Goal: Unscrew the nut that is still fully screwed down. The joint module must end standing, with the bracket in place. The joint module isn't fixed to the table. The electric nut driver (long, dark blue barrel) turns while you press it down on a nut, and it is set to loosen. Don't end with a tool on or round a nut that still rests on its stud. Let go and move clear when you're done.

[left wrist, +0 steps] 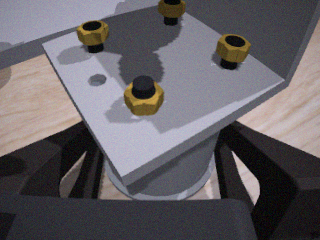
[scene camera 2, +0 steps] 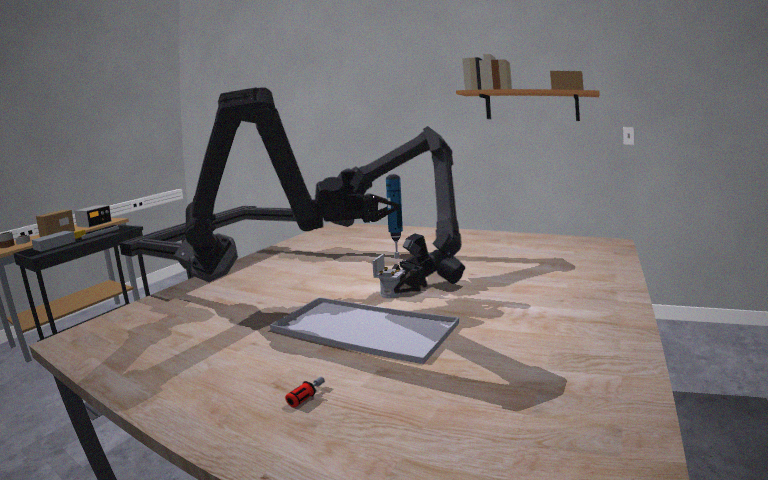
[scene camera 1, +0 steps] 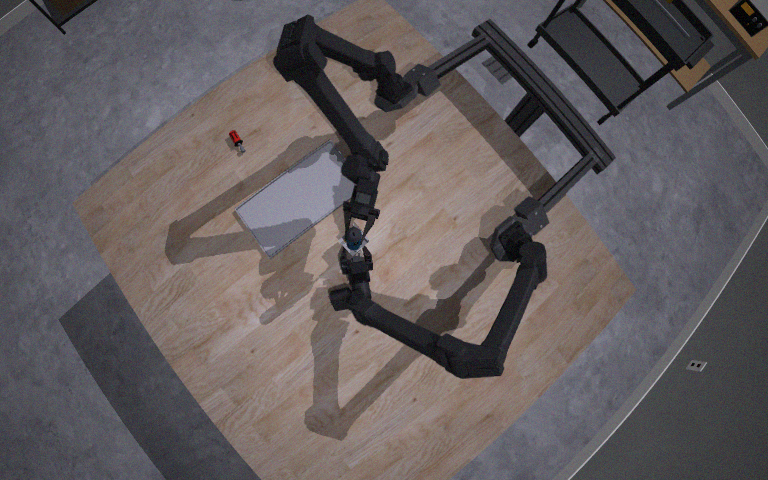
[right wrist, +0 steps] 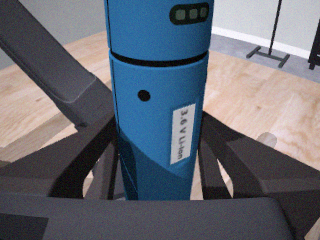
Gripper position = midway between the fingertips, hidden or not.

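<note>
A shallow grey tray point(scene camera 2: 391, 333) is here, and I see the shallow grey tray point(scene camera 1: 301, 197) in scene camera 1 as well. There is also a blue nut driver point(scene camera 2: 393, 186); the right wrist view shows me the blue nut driver point(right wrist: 158, 63) too, while in the left wrist view the blue nut driver is out of frame. My right gripper point(scene camera 2: 397, 205) can be seen, and so can my left gripper point(scene camera 2: 388, 288), with the left wrist view also showing my left gripper point(left wrist: 159, 121).
</note>
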